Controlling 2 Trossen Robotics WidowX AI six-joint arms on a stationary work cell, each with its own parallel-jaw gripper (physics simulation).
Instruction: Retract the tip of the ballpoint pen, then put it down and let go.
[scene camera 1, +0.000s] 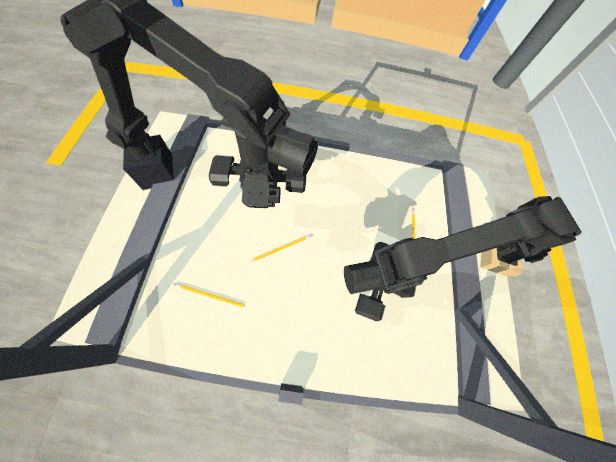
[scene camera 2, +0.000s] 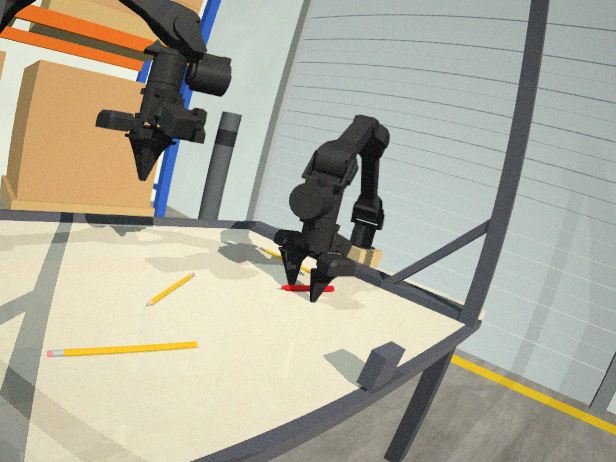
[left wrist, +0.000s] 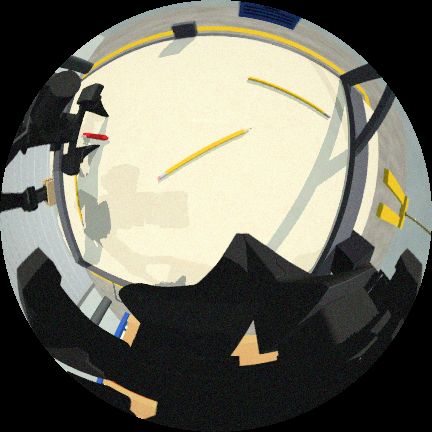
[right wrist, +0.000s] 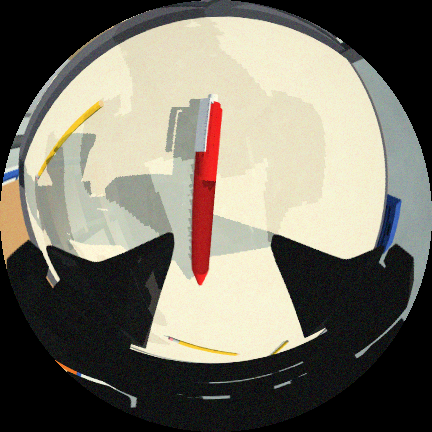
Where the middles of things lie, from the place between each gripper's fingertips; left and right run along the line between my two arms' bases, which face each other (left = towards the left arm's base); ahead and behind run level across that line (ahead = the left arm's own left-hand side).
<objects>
I see my left gripper 34 cm to the left of the red ballpoint pen (right wrist: 207, 135), 16 cm above it and 9 cm past it. The rest, counted from my left hand: small grey block (scene camera 2: 382, 361) 39 cm behind, 17 cm to the right, 13 cm below.
Right now my right hand is 30 mm to the left of the red ballpoint pen, 10 mm below it and 10 mm short of it. From my right hand the other things lie so: small grey block: 290 mm behind, 140 mm to the left, 30 mm above.
</objects>
